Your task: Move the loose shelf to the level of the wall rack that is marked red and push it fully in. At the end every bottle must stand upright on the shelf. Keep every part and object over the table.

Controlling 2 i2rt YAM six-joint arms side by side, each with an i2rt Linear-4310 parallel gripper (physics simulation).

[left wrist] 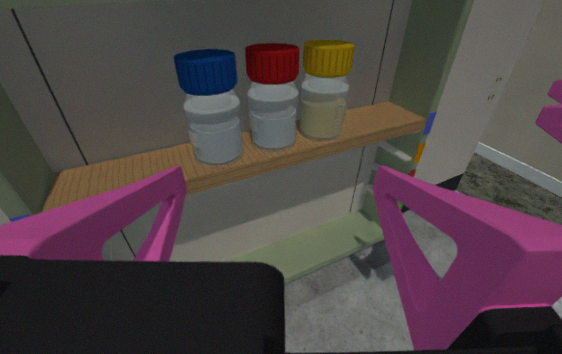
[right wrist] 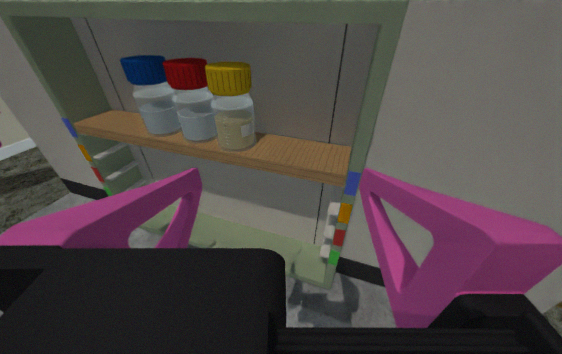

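Note:
The wooden shelf [left wrist: 360, 123] [right wrist: 300, 152] sits in the green wall rack [left wrist: 434, 65] [right wrist: 382, 75] at the blue marks. Three bottles stand upright on it: one with a blue cap [left wrist: 206, 72] [right wrist: 145, 70], one with a red cap [left wrist: 272, 63] [right wrist: 186, 73] and one with a yellow cap [left wrist: 328, 58] [right wrist: 229, 78]. The red mark [right wrist: 339, 237] is two levels below the blue one, under the orange one. My left gripper [left wrist: 279, 177] and my right gripper [right wrist: 280, 177] are both open, in front of and apart from the shelf, with nothing between their fingers.
Light support ledges [right wrist: 329, 231] show below the shelf, at the orange, red and green marks. The rack's green bottom board [left wrist: 310, 245] [right wrist: 245, 237] lies low, near the grey table top [left wrist: 330, 320]. A pink finger of the other gripper shows at the left view's right edge.

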